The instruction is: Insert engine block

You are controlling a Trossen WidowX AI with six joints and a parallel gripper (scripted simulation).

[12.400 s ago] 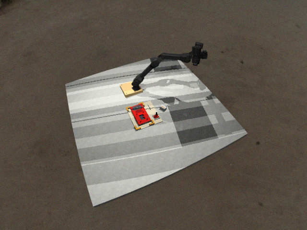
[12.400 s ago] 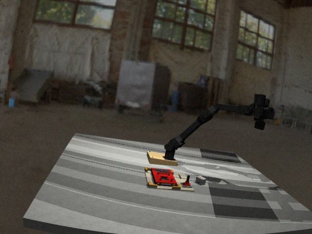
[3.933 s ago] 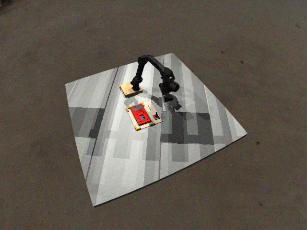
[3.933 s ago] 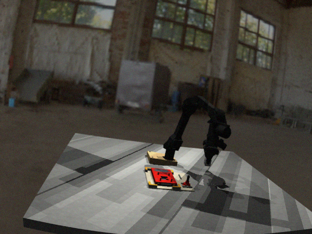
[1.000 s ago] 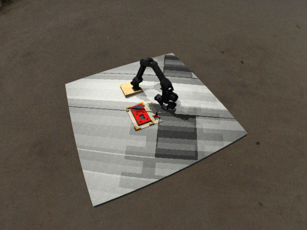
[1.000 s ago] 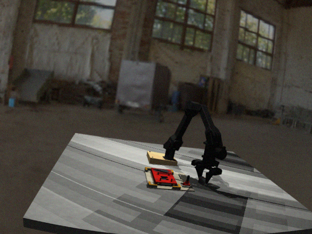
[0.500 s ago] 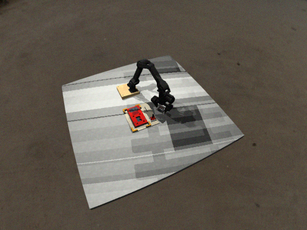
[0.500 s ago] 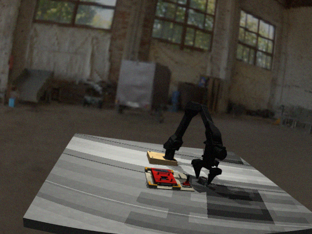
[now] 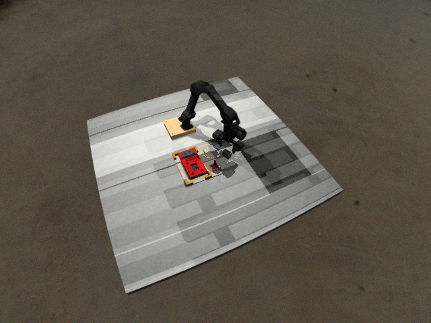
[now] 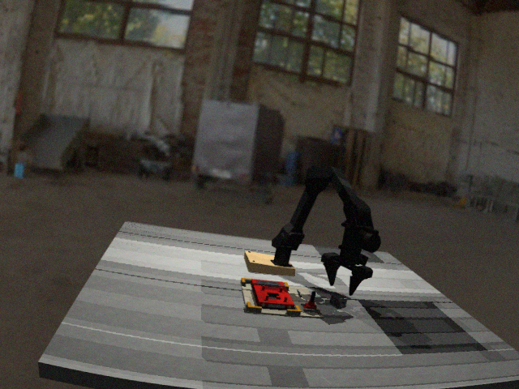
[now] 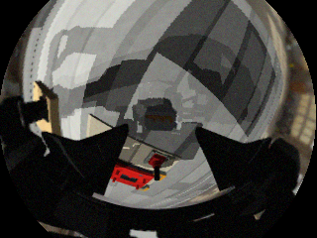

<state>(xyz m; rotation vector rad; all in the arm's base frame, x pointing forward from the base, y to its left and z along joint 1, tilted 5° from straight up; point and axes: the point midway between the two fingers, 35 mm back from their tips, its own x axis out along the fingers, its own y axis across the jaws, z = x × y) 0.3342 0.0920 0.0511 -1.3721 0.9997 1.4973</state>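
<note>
My gripper tip is 4 cm above the engine block.
</note>
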